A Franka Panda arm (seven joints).
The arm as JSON. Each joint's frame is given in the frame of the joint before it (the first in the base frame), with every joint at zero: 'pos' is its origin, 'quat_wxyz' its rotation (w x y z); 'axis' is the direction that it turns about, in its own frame. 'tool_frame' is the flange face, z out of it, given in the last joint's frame.
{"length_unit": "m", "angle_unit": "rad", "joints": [
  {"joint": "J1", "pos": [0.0, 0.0, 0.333], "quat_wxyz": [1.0, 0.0, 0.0, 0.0], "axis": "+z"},
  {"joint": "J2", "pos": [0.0, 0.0, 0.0], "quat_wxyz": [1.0, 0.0, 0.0, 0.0], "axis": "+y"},
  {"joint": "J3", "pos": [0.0, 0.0, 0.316], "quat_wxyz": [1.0, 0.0, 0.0, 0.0], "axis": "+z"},
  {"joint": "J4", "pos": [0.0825, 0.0, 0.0], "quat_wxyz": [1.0, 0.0, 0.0, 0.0], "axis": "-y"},
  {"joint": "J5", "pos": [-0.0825, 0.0, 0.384], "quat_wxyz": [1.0, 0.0, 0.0, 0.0], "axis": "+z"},
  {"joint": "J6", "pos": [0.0, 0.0, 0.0], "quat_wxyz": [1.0, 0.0, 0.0, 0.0], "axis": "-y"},
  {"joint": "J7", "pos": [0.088, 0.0, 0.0], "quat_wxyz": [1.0, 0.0, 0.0, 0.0], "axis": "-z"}
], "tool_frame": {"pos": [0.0, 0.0, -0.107], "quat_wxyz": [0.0, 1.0, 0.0, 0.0]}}
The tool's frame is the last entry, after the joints.
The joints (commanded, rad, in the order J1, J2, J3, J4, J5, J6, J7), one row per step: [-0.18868, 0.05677, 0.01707, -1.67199, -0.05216, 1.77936, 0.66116]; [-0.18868, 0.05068, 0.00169, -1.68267, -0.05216, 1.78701, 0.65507]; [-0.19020, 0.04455, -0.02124, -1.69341, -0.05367, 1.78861, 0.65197]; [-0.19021, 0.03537, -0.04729, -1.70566, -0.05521, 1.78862, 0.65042]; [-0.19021, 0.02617, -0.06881, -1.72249, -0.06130, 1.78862, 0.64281]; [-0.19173, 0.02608, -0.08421, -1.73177, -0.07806, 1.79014, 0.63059]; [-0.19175, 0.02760, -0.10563, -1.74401, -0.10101, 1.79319, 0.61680]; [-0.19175, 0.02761, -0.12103, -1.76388, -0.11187, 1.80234, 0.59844]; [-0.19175, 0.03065, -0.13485, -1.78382, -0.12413, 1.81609, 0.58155]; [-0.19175, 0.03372, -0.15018, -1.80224, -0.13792, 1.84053, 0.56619]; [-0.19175, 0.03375, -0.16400, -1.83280, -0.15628, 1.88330, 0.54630]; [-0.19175, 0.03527, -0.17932, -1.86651, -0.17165, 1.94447, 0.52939]
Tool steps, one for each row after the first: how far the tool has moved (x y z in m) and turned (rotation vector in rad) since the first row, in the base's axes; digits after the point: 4 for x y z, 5 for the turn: [-0.0031, -0.0083, -0.0009, -0.00161, -0.00249, -0.00889]; [-0.0081, -0.0217, -0.0024, -0.00364, 0.00115, -0.02989]; [-0.0146, -0.0357, -0.0030, -0.00525, 0.00472, -0.05413]; [-0.0213, -0.0473, -0.0058, -0.00976, 0.01404, -0.06701]; [-0.0250, -0.0578, -0.0100, -0.02461, 0.02633, -0.06866]; [-0.0297, -0.0711, -0.0163, -0.04442, 0.04379, -0.07173]; [-0.0337, -0.0799, -0.0249, -0.05194, 0.05886, -0.06549]; [-0.0367, -0.0880, -0.0349, -0.06094, 0.07300, -0.05804]; [-0.0390, -0.0971, -0.0432, -0.07434, 0.07611, -0.05192]; [-0.0416, -0.1053, -0.0539, -0.09356, 0.07238, -0.03572]; [-0.0431, -0.1140, -0.0653, -0.11384, 0.05490, -0.02147]
